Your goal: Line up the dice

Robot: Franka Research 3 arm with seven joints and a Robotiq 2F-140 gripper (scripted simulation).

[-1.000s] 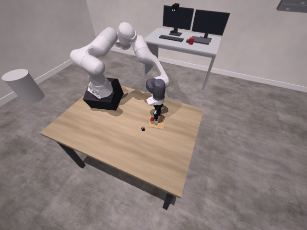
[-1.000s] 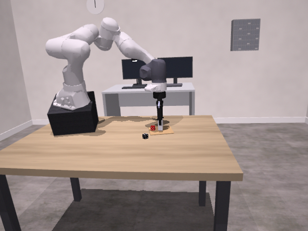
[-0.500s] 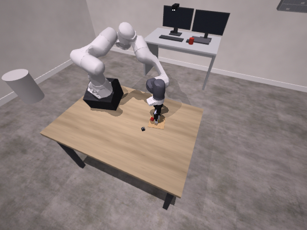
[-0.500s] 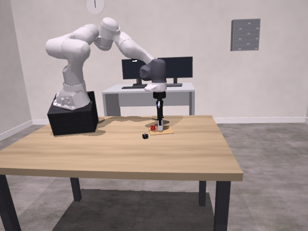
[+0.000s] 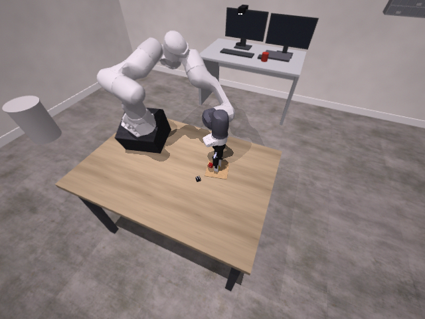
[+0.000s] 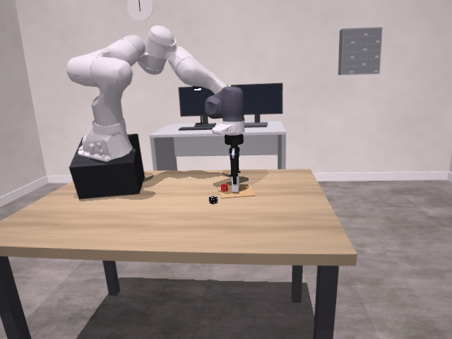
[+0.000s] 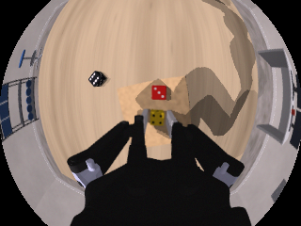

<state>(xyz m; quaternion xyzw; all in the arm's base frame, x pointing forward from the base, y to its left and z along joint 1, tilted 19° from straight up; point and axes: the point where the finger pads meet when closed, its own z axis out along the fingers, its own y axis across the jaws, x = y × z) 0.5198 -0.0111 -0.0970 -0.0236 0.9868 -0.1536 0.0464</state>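
My hand is 2 cm above the yellow die. The rest, counted from my hand: black die (13 cm to the right, 7 cm behind, 3 cm below); then red die (5 cm behind, 2 cm below); then tan mat (4 cm below).
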